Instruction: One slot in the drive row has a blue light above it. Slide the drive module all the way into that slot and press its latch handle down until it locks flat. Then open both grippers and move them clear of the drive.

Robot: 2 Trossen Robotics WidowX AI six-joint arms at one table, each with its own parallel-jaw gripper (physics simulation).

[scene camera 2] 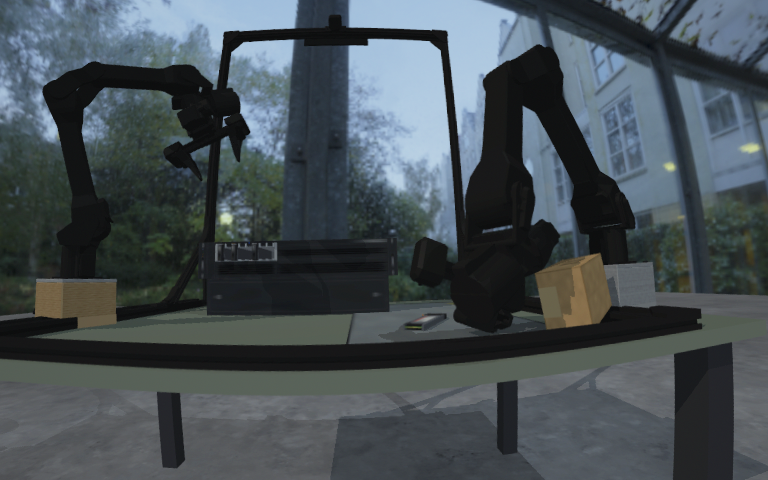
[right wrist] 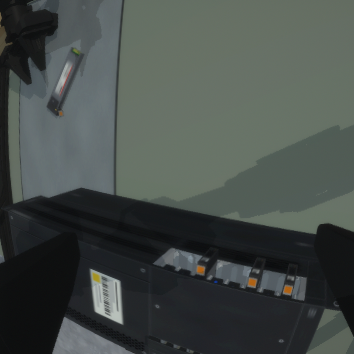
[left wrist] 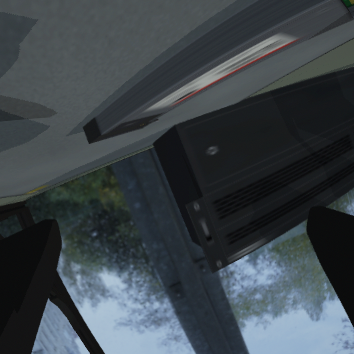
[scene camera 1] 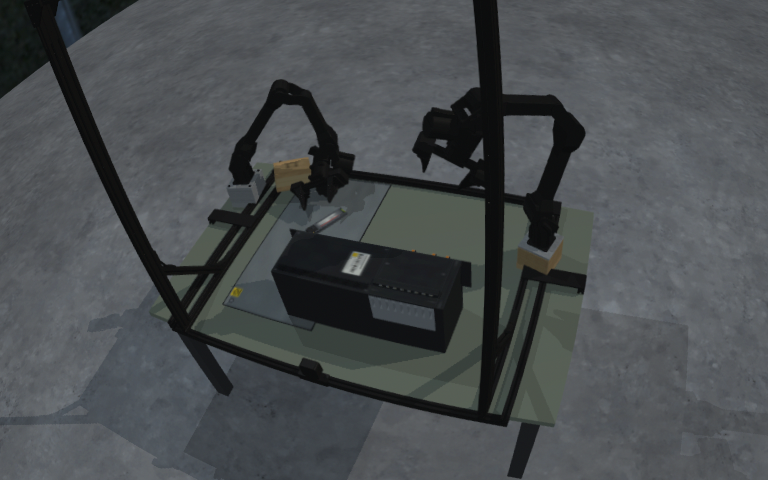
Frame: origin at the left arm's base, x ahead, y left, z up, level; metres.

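Where they show: left gripper, fingertip midpoint: (scene camera 2: 443,290) (right wrist: 35,77) (left wrist: 187,227) (scene camera 1: 316,206); right gripper, fingertip midpoint: (scene camera 2: 219,170) (right wrist: 201,243) (scene camera 1: 441,179); left arm's base, link origin: (scene camera 2: 610,264) (scene camera 1: 243,178); right arm's base, link origin: (scene camera 2: 77,278) (scene camera 1: 541,240).
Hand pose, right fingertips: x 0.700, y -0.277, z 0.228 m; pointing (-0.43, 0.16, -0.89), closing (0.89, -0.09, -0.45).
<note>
Things, the pixels of their top centre, and the offset from my right fingertips. Level surfaces: height alone.
- drive module, top centre: (left wrist: 212,80) (scene camera 2: 423,318) (right wrist: 63,82) (scene camera 1: 327,221) 0.379 m back, 0.161 m left, 0.303 m down
- grey mat, surface height: 0.313 m down
- black chassis, top centre: (right wrist: 119,306) (left wrist: 318,189) (scene camera 1: 363,266) (scene camera 2: 300,243) 0.173 m back, 0.158 m right, 0.139 m down
- tilted wooden block, top centre: (scene camera 2: 573,253) (scene camera 1: 289,162) 0.545 m back, 0.336 m left, 0.210 m down
The drive module (scene camera 1: 329,220) (scene camera 2: 425,322) (left wrist: 220,72) (right wrist: 65,82) lies on the grey mat (scene camera 1: 257,283) (right wrist: 75,160), its orange latch end toward the black chassis (scene camera 1: 328,305) (scene camera 2: 297,294) (left wrist: 265,115). In the right wrist view a blue light (right wrist: 215,282) shows at the drive row, between the leftmost seated drive (right wrist: 205,262) and the middle one (right wrist: 256,272). My left gripper (scene camera 1: 316,203) (right wrist: 35,77) is open and empty, low beside the module's far end; its fingertips are hidden in scene camera 2. My right gripper (scene camera 1: 444,178) (scene camera 2: 219,170) is open and empty, high above the table behind the chassis.
A tilted wooden block (scene camera 1: 292,175) (scene camera 2: 574,291) stands close beside the left gripper. Black frame rails (scene camera 1: 419,179) (scene camera 2: 294,352) run along the table edges, and a tall post (scene camera 1: 491,215) rises in front of the right arm in scene camera 1.
</note>
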